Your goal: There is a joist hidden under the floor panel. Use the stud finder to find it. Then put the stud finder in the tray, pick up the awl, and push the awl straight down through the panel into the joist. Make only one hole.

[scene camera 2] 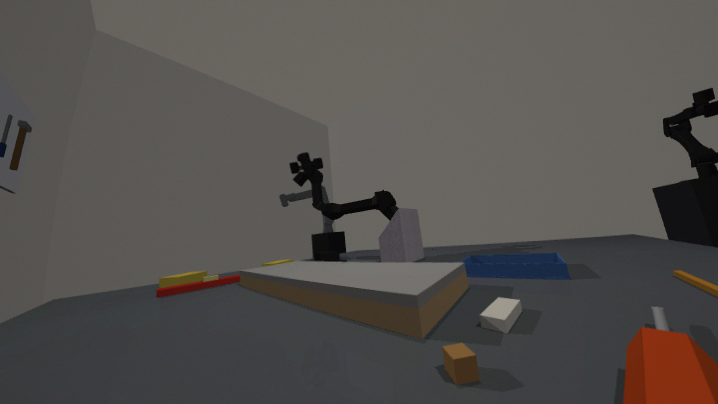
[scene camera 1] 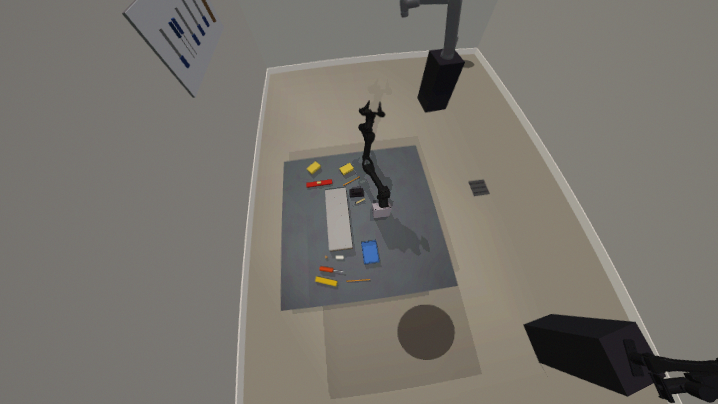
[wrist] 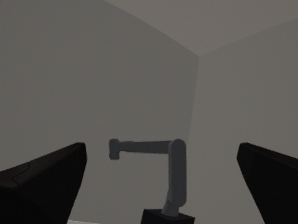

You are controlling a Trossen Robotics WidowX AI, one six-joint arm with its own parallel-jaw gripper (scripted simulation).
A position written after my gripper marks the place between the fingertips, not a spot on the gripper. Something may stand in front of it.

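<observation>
My gripper [wrist: 165,153] is open and holds nothing. The red level is out of frame in the wrist view, and the white block is out of frame in the wrist view too. What I can see is the red level [scene camera 2: 210,281], and the white block [scene camera 2: 500,316] as well.
</observation>
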